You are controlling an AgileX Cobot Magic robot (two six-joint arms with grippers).
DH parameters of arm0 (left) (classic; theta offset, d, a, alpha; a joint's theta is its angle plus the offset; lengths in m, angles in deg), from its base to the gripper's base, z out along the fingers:
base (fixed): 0 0 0 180
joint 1: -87.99 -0.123 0 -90
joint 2: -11.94 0 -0.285 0
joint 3: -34.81 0 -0.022 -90
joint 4: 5.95 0.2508 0 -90
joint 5: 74.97 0 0.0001 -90
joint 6: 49.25 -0.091 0 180
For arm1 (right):
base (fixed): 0 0 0 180
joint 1: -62.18 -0.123 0 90
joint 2: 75.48 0 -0.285 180
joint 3: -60.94 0 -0.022 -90
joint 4: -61.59 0.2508 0 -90
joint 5: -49.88 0 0.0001 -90
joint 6: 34.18 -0.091 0 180
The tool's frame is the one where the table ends.
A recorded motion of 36 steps. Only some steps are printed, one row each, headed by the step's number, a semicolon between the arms.
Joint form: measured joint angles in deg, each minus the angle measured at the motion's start. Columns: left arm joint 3, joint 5, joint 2, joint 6, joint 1, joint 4; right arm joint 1, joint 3, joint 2, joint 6, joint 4, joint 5.
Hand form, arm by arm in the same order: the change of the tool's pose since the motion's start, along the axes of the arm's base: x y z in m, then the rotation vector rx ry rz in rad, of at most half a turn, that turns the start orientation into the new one. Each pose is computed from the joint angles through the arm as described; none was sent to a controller.
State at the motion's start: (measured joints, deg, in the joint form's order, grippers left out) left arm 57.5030 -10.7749 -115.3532 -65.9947 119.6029 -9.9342; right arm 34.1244 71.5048 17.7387 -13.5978 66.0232 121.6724
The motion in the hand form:
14: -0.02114 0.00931 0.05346 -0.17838 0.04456 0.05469; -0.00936 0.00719 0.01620 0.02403 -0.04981 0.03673
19: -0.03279 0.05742 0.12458 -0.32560 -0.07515 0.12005; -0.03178 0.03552 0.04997 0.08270 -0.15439 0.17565
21: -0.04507 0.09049 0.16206 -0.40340 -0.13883 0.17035; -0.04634 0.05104 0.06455 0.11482 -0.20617 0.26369
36: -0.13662 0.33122 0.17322 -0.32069 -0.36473 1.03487; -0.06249 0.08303 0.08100 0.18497 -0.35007 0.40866
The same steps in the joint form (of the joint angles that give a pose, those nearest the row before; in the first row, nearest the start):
14: -0.90 3.66 7.60 0.11 -1.62 -10.15; -2.13 2.10 -1.11 0.00 -0.19 0.05
19: -1.33 4.46 17.87 -2.03 -8.08 -15.12; -9.12 8.53 -1.43 1.17 -0.18 0.05
21: -1.33 5.84 23.57 -3.02 -12.97 -18.45; -13.22 11.31 -1.47 2.36 -0.06 -0.46
36: -22.31 2.86 45.40 -0.91 -60.97 -17.39; -20.05 14.28 -0.39 5.38 -0.94 -7.19

